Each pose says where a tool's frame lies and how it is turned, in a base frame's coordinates. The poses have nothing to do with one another.
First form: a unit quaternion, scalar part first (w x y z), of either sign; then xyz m.
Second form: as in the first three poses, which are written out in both.
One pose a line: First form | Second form
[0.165 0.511 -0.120 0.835 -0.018 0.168 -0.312] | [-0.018 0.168 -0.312 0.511 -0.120 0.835 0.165]
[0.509 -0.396 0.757 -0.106 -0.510 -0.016 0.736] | [-0.510 -0.016 0.736 -0.396 0.757 -0.106 0.509]
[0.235 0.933 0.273 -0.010 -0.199 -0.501 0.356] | [-0.199 -0.501 0.356 0.933 0.273 -0.010 0.235]
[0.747 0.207 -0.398 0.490 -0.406 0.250 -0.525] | [-0.406 0.250 -0.525 0.207 -0.398 0.490 0.747]
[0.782 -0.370 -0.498 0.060 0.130 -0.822 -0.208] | [0.130 -0.822 -0.208 -0.370 -0.498 0.060 0.782]
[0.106 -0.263 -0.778 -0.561 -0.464 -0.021 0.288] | [-0.464 -0.021 0.288 -0.263 -0.778 -0.561 0.106]
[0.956 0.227 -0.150 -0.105 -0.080 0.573 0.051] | [-0.080 0.573 0.051 0.227 -0.150 -0.105 0.956]
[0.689 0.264 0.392 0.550 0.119 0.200 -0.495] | [0.119 0.200 -0.495 0.264 0.392 0.550 0.689]
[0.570 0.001 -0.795 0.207 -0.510 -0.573 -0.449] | [-0.510 -0.573 -0.449 0.001 -0.795 0.207 0.570]
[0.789 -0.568 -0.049 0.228 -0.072 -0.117 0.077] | [-0.072 -0.117 0.077 -0.568 -0.049 0.228 0.789]
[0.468 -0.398 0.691 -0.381 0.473 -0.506 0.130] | [0.473 -0.506 0.130 -0.398 0.691 -0.381 0.468]
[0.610 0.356 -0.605 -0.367 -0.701 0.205 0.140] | [-0.701 0.205 0.140 0.356 -0.605 -0.367 0.610]
